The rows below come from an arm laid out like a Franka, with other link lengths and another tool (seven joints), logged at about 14 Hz.
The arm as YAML. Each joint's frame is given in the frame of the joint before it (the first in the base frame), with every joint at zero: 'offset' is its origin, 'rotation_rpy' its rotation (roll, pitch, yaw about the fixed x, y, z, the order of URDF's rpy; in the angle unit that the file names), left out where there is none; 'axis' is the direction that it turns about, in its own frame. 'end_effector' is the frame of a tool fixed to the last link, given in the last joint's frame.
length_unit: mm
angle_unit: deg
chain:
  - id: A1
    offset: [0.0, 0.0, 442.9]
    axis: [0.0, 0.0, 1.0]
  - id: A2
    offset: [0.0, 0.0, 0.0]
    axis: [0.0, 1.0, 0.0]
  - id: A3
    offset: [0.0, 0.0, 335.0]
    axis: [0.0, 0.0, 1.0]
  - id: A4
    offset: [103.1, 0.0, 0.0]
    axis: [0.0, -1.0, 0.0]
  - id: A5
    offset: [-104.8, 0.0, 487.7]
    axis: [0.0, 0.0, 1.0]
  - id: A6
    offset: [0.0, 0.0, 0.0]
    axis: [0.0, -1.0, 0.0]
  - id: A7
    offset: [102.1, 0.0, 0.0]
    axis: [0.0, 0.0, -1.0]
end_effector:
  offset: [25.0, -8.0, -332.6]
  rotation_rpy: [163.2, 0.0, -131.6]
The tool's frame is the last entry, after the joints.
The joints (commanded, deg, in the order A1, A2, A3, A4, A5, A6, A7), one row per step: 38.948 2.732 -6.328 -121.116 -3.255 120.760 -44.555; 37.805 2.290 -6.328 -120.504 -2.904 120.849 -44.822; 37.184 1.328 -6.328 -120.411 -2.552 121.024 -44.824; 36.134 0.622 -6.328 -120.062 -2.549 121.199 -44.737; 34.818 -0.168 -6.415 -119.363 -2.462 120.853 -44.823; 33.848 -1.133 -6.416 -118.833 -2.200 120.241 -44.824; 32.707 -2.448 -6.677 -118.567 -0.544 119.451 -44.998; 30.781 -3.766 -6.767 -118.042 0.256 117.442 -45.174; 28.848 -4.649 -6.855 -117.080 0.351 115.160 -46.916; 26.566 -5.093 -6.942 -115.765 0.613 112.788 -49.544; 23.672 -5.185 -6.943 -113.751 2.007 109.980 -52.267; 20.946 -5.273 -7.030 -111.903 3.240 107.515 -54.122; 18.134 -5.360 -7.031 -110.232 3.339 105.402 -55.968; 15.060 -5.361 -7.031 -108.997 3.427 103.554 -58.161; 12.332 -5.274 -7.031 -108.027 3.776 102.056 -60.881; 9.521 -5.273 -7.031 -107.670 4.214 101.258 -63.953; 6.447 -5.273 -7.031 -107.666 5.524 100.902 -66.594
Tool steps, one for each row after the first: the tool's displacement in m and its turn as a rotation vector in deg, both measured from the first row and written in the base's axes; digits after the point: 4 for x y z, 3 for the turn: 0.0127 -0.0064 0.0116 0.900 -0.767 -1.062; 0.0199 -0.0089 0.0246 1.886 -1.600 -1.861; 0.0315 -0.0168 0.0373 2.580 -2.626 -2.984; 0.0450 -0.0286 0.0536 3.259 -3.556 -4.353; 0.0528 -0.0369 0.0698 3.947 -4.184 -5.473; 0.0581 -0.0462 0.0873 5.665 -4.133 -7.532; 0.0629 -0.0678 0.1046 6.265 -3.668 -9.758; 0.0681 -0.0914 0.1204 6.160 -3.259 -10.075; 0.0743 -0.1178 0.1346 6.097 -2.647 -9.917; 0.0815 -0.1447 0.1519 7.003 -1.612 -10.566; 0.0879 -0.1714 0.1682 7.952 -0.865 -11.845; 0.0945 -0.2035 0.1829 7.985 -0.672 -12.738; 0.0985 -0.2391 0.1925 7.957 -0.259 -13.564; 0.1000 -0.2690 0.1991 8.221 0.230 -13.595; 0.1005 -0.2992 0.2018 8.664 0.530 -13.398; 0.1007 -0.3281 0.2023 9.993 0.761 -14.097
